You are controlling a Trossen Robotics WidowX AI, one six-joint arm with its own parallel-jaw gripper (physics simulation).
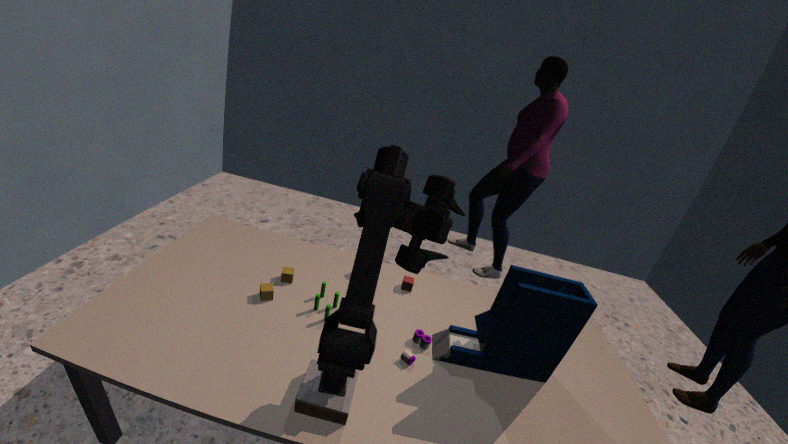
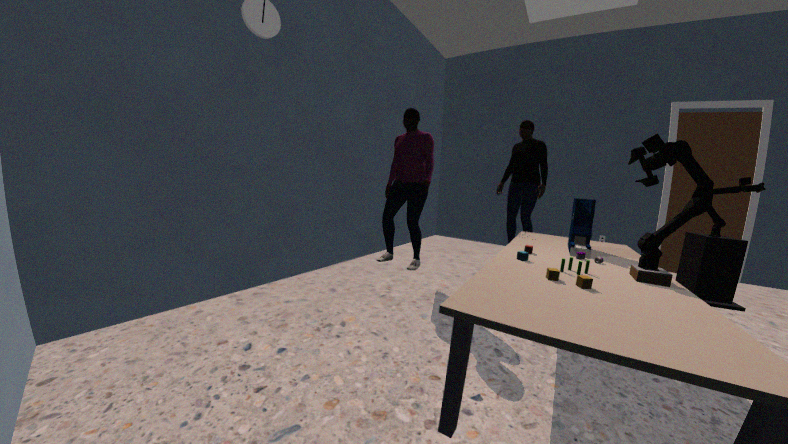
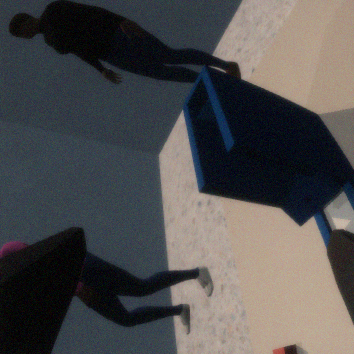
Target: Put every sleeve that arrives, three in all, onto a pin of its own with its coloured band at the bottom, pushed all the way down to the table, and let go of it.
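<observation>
Three sleeves are on the table [image 1: 229,352] in front of the blue dispenser [image 1: 538,326] [image 3: 267,154]. Two sleeves [image 1: 419,336] [image 1: 426,341] stand side by side with their magenta bands on top. The third sleeve [image 1: 408,357] lies on its side, magenta end toward the front right. Several green pins [image 1: 323,289] [image 1: 327,311] [image 2: 570,263] stand bare, left of the arm. My gripper [image 1: 449,231] [image 3: 211,243] is open and empty. It hangs high above the table, turned sideways toward the dispenser, far above the sleeves.
Two yellow cubes [image 1: 287,274] [image 1: 266,291] lie left of the pins, and a red cube [image 1: 407,283] [image 3: 284,350] lies below the gripper. A teal cube [image 2: 523,255] lies near the table's far edge. Two people [image 1: 529,167] [image 2: 526,176] stand on the floor beyond the table.
</observation>
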